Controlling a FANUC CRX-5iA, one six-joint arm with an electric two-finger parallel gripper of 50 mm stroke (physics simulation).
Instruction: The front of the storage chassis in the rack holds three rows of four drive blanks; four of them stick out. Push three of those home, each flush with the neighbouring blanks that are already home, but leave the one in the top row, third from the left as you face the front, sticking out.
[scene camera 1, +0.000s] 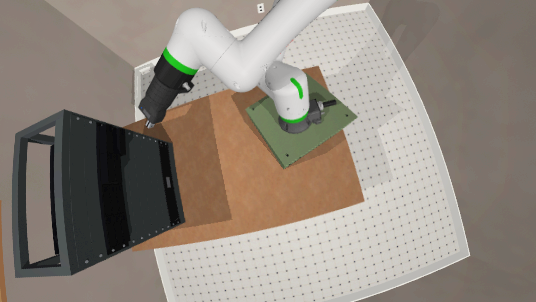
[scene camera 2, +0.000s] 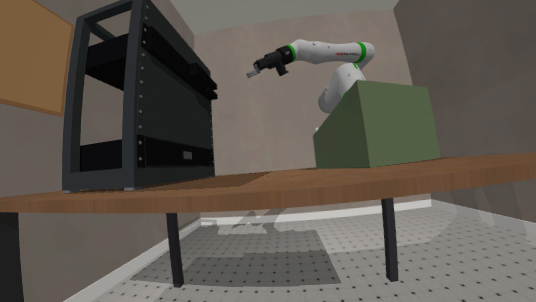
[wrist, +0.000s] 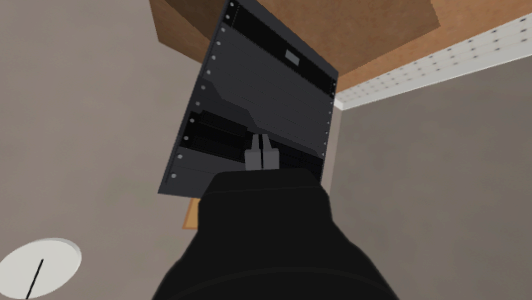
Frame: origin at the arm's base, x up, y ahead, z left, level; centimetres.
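Where they show: gripper, between the fingertips: (scene camera 1: 149, 126) (scene camera 2: 247, 75) (wrist: 260, 143); arm's base, origin of its link: (scene camera 1: 295, 119).
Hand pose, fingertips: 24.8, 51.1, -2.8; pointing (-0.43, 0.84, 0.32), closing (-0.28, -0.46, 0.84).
Observation:
Each offset is from my fingertips to the centre of the thing, as dx, dy, dz. "spot": to the spot under its first point.
The storage chassis (scene camera 1: 113, 192) (scene camera 2: 172, 52) (wrist: 212, 142) is a black band across the front of the dark rack (scene camera 1: 67, 200) (scene camera 2: 131, 100) (wrist: 275, 85). In scene camera 2 a dark block juts from its middle, and two dark ends jut at its far end. The wrist view shows the rack upside down, with a raised dark blank {-5.8, +24.8, -0.7} (wrist: 225, 122) at picture left. Row divisions and the top-row third blank are too dark to tell. My gripper (scene camera 1: 149, 125) (scene camera 2: 251, 74) (wrist: 260, 143) is shut and empty, in front of the rack, apart from it in scene camera 2. Its fingers hide part of the chassis in the wrist view.
A black unit with a grey label {spot: -39.2, +23.4, +16.0} (scene camera 1: 169, 182) (scene camera 2: 187, 155) (wrist: 292, 57) sits low in the rack. The rack stands on a brown table (scene camera 1: 280, 185) (scene camera 2: 300, 192) (wrist: 370, 30). The arm's green pedestal (scene camera 1: 300, 145) (scene camera 2: 395, 125) stands at the table's other end.

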